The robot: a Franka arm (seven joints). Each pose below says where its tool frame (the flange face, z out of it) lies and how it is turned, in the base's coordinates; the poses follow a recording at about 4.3 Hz.
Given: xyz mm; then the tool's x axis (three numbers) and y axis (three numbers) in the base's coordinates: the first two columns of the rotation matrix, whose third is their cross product.
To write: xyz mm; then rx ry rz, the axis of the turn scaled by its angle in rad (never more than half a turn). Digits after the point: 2 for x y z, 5 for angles.
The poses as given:
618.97 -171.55 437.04 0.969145 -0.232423 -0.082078 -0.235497 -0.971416 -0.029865
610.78 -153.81 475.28 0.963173 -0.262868 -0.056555 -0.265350 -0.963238 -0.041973
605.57 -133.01 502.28 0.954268 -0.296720 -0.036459 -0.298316 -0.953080 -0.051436
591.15 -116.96 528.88 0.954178 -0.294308 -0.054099 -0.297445 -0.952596 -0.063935
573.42 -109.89 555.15 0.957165 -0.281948 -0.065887 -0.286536 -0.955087 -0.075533
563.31 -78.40 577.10 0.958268 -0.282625 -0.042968 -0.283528 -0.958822 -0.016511
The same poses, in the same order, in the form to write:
618.97 -171.55 437.04 -3.07818 0.36587 0.12109
610.78 -153.81 475.28 -3.06379 0.41243 0.07808
605.57 -133.01 502.28 -3.04971 0.46467 0.04369
591.15 -116.96 528.88 -3.03477 0.46009 0.06750
573.42 -109.89 555.15 -3.02425 0.44002 0.08322
563.31 -78.40 577.10 -3.08638 0.44621 0.06266

